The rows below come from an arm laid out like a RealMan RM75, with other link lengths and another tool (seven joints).
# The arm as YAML. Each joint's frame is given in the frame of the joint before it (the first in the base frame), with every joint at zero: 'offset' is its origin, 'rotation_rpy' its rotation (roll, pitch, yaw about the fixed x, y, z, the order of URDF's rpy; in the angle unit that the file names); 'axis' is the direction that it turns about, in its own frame. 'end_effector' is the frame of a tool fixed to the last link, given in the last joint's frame.
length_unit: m
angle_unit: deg
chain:
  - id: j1
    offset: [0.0, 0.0, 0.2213]
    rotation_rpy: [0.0, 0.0, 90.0]
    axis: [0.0, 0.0, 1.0]
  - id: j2
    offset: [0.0, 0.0, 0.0]
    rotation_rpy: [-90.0, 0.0, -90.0]
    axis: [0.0, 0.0, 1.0]
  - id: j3
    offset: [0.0, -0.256, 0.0]
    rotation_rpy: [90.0, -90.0, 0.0]
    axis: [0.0, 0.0, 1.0]
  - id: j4
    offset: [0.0, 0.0, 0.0]
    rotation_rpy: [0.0, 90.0, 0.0]
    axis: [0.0, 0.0, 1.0]
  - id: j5
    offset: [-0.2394, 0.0, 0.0]
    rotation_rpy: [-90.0, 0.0, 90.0]
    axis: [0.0, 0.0, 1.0]
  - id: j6
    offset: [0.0, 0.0, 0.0]
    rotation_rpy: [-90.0, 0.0, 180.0]
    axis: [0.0, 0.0, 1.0]
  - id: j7
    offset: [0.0, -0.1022, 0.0]
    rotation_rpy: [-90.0, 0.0, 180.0]
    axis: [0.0, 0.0, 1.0]
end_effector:
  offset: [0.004, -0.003, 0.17]
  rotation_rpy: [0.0, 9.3, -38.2]
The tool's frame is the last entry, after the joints.
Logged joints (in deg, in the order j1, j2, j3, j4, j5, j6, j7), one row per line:
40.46 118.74 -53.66 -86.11 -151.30 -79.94 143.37
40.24 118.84 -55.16 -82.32 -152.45 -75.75 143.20
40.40 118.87 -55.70 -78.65 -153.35 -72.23 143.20
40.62 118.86 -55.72 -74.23 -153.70 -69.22 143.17
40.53 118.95 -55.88 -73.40 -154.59 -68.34 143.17
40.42 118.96 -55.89 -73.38 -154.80 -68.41 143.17
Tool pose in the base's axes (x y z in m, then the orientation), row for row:
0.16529 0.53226 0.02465 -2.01 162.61 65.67
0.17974 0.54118 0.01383 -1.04 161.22 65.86
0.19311 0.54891 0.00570 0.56 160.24 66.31
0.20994 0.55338 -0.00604 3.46 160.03 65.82
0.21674 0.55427 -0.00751 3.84 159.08 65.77
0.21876 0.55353 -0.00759 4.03 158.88 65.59
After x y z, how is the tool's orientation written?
As a rotation vector, in degrees.
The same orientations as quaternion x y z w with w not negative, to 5 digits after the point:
-0.01145 0.92643 0.37414 0.04029
-0.00596 0.92452 0.37767 0.05097
0.00322 0.92248 0.38174 0.05740
0.01996 0.92296 0.37961 0.06042
0.02225 0.92175 0.38109 0.06817
0.02338 0.92179 0.38054 0.07033

